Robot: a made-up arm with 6 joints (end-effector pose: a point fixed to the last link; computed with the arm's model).
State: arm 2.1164 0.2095 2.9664 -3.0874 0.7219 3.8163
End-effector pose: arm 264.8 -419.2 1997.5 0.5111 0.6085 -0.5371 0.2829
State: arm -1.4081 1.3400 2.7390 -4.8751 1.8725 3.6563
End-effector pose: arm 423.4 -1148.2 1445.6 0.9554 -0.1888 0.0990 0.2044
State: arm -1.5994 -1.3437 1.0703 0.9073 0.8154 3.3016
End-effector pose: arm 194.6 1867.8 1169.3 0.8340 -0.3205 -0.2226 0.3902
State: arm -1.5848 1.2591 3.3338 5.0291 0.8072 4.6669
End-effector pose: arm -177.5 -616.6 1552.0 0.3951 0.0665 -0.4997 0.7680
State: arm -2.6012 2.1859 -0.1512 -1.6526 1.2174 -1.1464
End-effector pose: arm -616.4 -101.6 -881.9 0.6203 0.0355 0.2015 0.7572
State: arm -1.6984 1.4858 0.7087 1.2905 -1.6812 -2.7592
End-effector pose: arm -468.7 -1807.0 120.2 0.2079 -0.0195 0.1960 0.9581
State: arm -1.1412 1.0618 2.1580 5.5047 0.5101 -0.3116
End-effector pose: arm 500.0 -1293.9 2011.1 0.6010 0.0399 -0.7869 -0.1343
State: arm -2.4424 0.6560 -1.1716 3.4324 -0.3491 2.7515
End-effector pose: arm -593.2 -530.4 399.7 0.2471 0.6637 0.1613 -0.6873
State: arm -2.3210 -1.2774 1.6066 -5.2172 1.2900 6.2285
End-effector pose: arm 1417.7 1217.7 782.3 0.4800 0.8420 -0.0335 -0.2440
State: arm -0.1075 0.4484 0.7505 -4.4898 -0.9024 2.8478
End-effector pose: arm 1408.5 -341.4 1974.9 0.5425 0.6581 -0.5009 -0.1471
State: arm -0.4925 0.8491 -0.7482 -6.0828 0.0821 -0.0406
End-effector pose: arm 997.2 -530.6 251.0 0.7170 0.1165 0.6771 -0.1178
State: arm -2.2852 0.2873 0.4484 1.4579 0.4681 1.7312
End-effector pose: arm -825.0 -1119.6 1905.4 0.1171 0.6081 -0.7852 0.0078
